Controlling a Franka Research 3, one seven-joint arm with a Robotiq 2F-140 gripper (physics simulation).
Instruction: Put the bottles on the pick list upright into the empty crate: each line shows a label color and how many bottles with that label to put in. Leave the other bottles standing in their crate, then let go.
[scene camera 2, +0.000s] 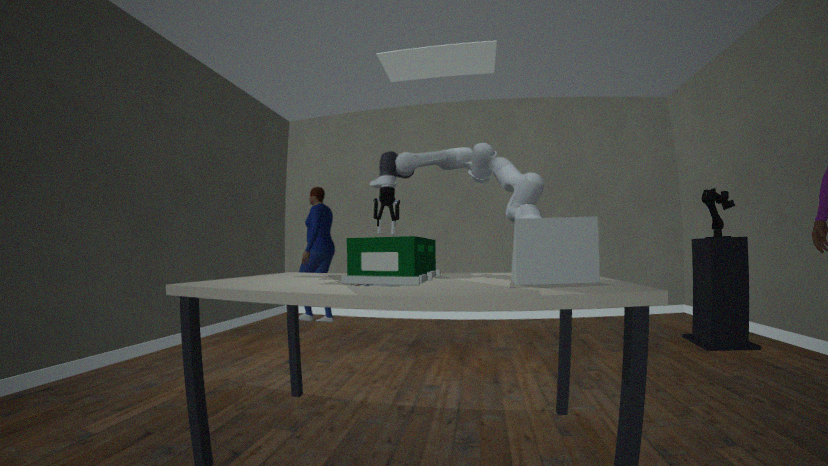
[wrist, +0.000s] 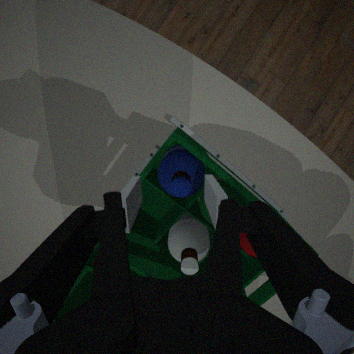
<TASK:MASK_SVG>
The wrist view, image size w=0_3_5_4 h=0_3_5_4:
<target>my gripper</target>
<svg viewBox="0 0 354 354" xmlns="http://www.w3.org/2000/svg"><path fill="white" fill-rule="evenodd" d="M354 284L331 270L267 203L254 200L249 202L248 207L238 205L238 201L228 196L212 174L204 174L204 202L215 229L204 275L188 275L168 280L149 276L130 276L125 233L129 233L142 202L140 176L132 176L120 192L108 191L103 193L103 209L94 210L92 205L77 207L39 244L12 274L0 281L0 354L350 354L354 348ZM100 236L98 255L94 256L90 297L54 320L99 239L98 236ZM239 232L246 233L251 247L286 313L292 320L292 326L241 294Z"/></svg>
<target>blue bottle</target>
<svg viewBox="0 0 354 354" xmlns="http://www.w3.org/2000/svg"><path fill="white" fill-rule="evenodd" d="M176 144L165 152L158 166L157 177L161 187L168 194L175 197L187 197L197 192L202 186L205 169L202 161L182 145Z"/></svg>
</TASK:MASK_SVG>
